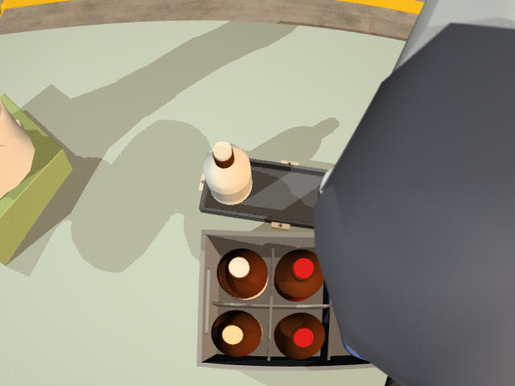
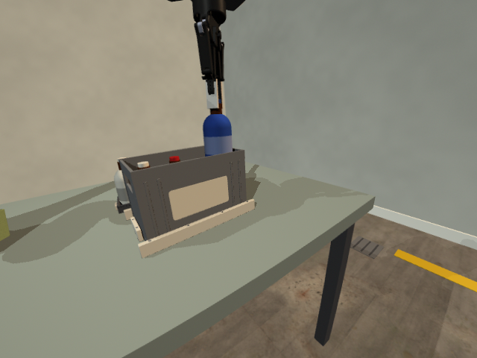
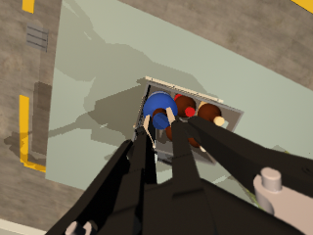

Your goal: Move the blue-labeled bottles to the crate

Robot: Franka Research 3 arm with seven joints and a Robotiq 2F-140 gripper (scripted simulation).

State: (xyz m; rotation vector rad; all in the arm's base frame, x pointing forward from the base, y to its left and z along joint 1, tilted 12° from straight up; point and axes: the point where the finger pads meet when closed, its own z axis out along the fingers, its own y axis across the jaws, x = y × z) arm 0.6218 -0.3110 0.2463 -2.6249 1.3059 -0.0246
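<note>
Right now my hand is 9 cm above the blue-labeled bottle. Also, from my hand: grey crate (9 cm behind, 4 cm to the left, 23 cm below); cream-labeled bottle (21 cm behind, 25 cm to the left, 23 cm below); dark tray (11 cm behind, 24 cm to the left, 30 cm below).
</note>
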